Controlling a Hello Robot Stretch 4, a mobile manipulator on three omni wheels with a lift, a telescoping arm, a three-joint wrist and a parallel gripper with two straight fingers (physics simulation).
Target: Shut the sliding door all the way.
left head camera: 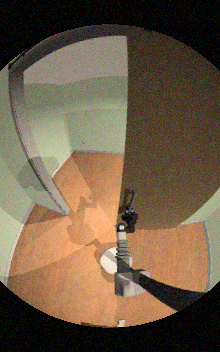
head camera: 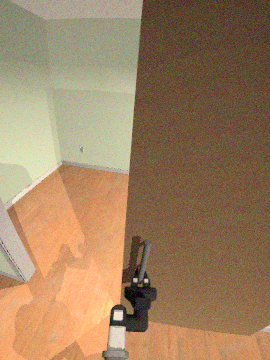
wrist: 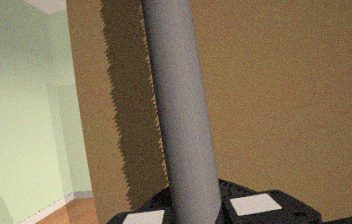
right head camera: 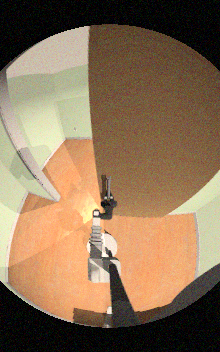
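Where they show: robot's base at its link origin: (left head camera: 115, 259) (right head camera: 102, 245).
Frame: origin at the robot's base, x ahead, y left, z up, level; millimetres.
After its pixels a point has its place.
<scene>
The sliding door (head camera: 200, 150) @(x 511, y -192, z 1389 mm) (left head camera: 170, 125) @(x 507, y -213, z 1464 mm) (right head camera: 150, 120) @(x 499, y -272, z 1413 mm) (wrist: 280, 100) @(x 516, y -161, z 835 mm) is a large brown panel on the right. An open doorway lies to the left of its upright edge. A grey bar handle (head camera: 145, 260) @(x 457, y -91, z 948 mm) (left head camera: 131, 201) @(x 459, y -83, z 932 mm) (right head camera: 109, 187) @(x 458, y -98, z 938 mm) (wrist: 182, 100) @(x 457, y -90, z 842 mm) stands upright near that edge, and its shadow falls on the door to its left. My gripper (head camera: 141, 280) (wrist: 195, 196) @(x 518, y -89, z 774 mm) is shut on the lower part of the handle, with a fingertip on each side of the bar. The fingers' inner faces are partly hidden by the bar in the wrist view.
The grey door frame post (head camera: 17, 250) @(x 789, y 842, z 374 mm) (left head camera: 35, 150) @(x 821, y 837, z 1214 mm) (right head camera: 25, 150) @(x 803, y 840, z 1107 mm) stands on the left, across the opening. Beyond the opening are pale green walls (head camera: 95, 120) @(x 2969, y 673, z 945 mm) and a wooden floor (head camera: 95, 200) @(x 1981, y 485, z -27 mm). My arm (left head camera: 123, 250) @(x 119, y -7, z 888 mm) (right head camera: 96, 235) @(x 126, y -9, z 888 mm) reaches forward over the floor in front of the door.
</scene>
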